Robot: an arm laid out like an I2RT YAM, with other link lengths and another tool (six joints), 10 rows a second.
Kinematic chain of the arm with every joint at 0, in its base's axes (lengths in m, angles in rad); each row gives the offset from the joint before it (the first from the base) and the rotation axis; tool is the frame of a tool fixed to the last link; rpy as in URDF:
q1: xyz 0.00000 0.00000 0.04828 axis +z
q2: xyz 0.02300 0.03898 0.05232 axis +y
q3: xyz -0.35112 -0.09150 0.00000 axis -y
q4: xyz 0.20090 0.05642 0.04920 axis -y
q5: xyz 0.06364 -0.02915 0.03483 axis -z
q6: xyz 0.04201 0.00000 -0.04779 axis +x
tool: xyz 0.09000 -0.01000 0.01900 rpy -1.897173 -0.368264 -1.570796
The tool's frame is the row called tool.
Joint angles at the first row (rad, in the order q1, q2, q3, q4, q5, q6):
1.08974, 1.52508, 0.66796, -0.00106, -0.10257, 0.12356
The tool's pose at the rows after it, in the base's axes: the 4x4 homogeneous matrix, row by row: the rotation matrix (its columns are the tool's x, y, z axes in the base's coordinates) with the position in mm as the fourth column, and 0 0 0 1 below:
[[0.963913 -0.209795 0.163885 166.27], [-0.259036 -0.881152 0.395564 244.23], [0.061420 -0.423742 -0.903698 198.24], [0 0 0 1]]
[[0.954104 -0.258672 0.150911 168.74], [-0.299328 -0.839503 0.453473 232.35], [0.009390 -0.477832 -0.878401 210.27], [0 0 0 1]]
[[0.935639 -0.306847 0.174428 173.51], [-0.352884 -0.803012 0.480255 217.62], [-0.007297 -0.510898 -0.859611 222.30], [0 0 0 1]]
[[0.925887 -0.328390 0.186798 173.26], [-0.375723 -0.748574 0.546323 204.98], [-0.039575 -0.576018 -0.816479 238.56], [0 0 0 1]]
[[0.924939 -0.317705 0.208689 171.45], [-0.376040 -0.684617 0.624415 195.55], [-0.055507 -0.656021 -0.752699 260.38], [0 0 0 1]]
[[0.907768 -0.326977 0.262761 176.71], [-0.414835 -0.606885 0.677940 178.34], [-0.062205 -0.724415 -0.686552 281.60], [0 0 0 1]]
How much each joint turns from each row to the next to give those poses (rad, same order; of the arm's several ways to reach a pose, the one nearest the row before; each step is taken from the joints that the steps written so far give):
-0.05400, -0.06858, -0.02200, -0.00334, -0.04162, 0.00479
-0.05226, -0.05399, -0.01030, 0.00602, -0.05629, 0.03814
-0.04749, -0.05549, 0.00268, -0.02083, -0.01129, 0.02622
-0.05174, -0.06716, -0.00823, 0.01292, -0.05319, 0.02562
-0.04762, -0.06802, 0.00073, 0.02785, -0.06176, 0.01587
-0.08906, -0.06246, 0.00538, 0.02416, -0.05565, 0.01644

